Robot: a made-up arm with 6 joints.
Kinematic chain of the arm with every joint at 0, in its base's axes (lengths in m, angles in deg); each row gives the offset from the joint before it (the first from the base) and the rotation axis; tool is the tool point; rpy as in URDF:
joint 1: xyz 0 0 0.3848 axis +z
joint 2: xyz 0 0 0 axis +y
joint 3: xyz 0.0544 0 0.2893 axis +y
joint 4: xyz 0.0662 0 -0.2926 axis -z
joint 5: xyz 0 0 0 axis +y
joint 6: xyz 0.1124 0 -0.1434 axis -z
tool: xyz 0 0 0 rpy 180 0 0
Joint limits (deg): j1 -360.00..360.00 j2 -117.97..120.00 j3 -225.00..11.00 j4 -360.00..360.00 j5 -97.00..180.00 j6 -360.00..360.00
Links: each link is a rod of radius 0.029 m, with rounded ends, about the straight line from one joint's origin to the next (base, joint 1, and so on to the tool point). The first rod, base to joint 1, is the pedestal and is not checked.
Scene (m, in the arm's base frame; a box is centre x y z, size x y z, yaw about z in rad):
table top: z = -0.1
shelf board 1: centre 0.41 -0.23 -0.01 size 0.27 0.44 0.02 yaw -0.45
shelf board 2: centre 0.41 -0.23 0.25 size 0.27 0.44 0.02 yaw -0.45
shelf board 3: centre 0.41 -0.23 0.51 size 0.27 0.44 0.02 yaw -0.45
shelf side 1: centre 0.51 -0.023 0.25 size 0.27 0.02 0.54 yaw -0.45
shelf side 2: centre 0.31 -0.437 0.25 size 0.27 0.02 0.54 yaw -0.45
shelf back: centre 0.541 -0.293 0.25 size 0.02 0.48 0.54 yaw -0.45
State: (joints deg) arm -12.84 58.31 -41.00 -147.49 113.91 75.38
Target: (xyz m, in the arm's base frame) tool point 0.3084 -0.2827 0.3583
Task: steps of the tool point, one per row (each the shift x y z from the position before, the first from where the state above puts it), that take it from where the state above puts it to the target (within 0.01 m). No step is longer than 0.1 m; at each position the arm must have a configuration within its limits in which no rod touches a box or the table.
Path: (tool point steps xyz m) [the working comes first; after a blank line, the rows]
Joints at the target: -24.74 26.71 -31.87 -135.36 132.33 75.38
Straight joint move there: touches shelf board 2.

1: -0.0684 0.0398 -0.0081
2: -0.0734 0.0288 0.0081
3: -0.0002 -0.0421 0.0869
4: -0.0285 -0.0316 0.0869
5: -0.0508 -0.0134 0.0800
6: 0.0613 -0.0265 -0.0099
7: 0.0609 -0.0293 -0.0002
8: 0.0583 -0.0314 0.0102

